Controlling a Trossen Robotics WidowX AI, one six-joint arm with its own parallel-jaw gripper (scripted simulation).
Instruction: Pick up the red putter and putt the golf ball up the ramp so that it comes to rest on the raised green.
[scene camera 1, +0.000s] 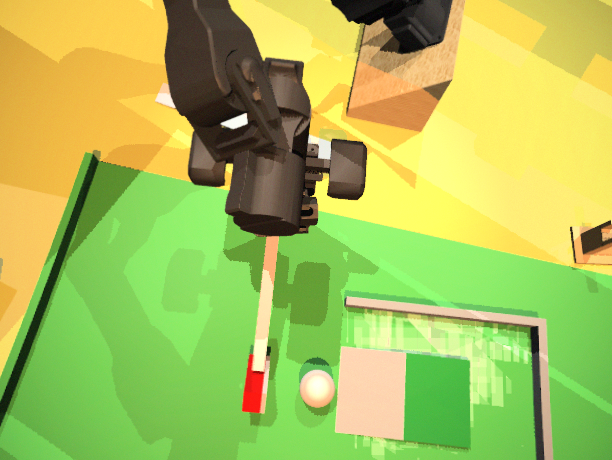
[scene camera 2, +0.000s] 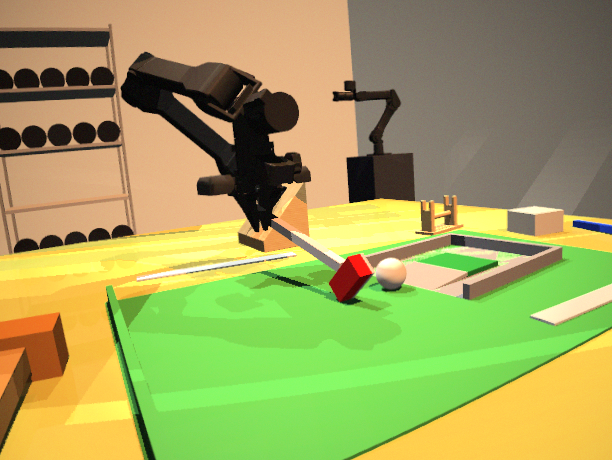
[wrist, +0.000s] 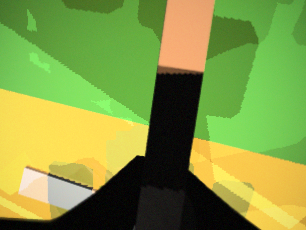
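Observation:
A white golf ball (scene camera 1: 317, 387) is visible, and scene camera 2 has the ball (scene camera 2: 391, 274) as well; in the wrist view the ball is out of frame. A red putter (scene camera 1: 255, 388) is held by my gripper (scene camera 1: 278, 189). Further sightings of my gripper (scene camera 2: 261, 231): the wrist view also includes the gripper (wrist: 155, 165).

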